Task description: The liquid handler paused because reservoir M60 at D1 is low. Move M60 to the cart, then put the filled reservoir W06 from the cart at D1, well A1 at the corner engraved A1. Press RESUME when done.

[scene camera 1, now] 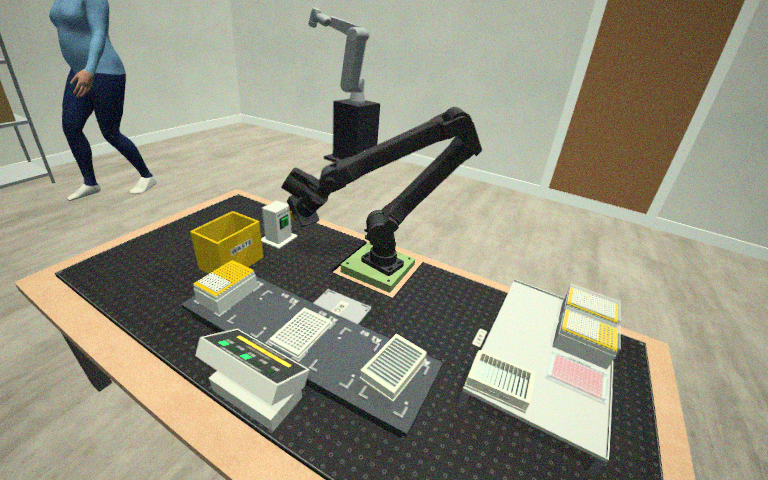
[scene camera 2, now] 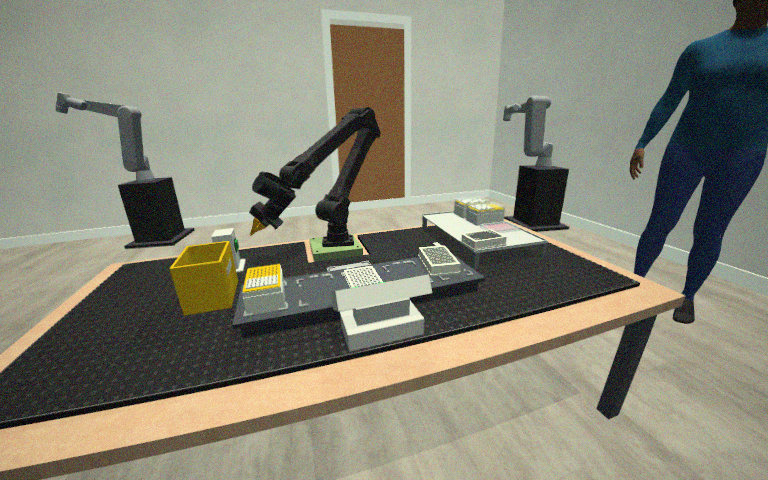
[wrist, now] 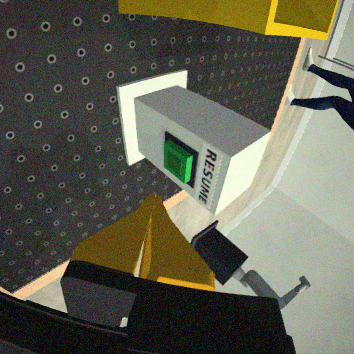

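My gripper is shut and empty, tilted beside the button face of the white RESUME box. A gap shows between the fingertips and the green button in the wrist view. A ribbed reservoir sits at the right end of the dark deck. Another reservoir stands on the near left corner of the white cart. Their names and corner engravings are not readable.
The yellow WASTE bin stands near the RESUME box. A yellow-topped tip rack and white plate are on the deck. A display unit stands in front. The cart also holds tip racks and a pink plate.
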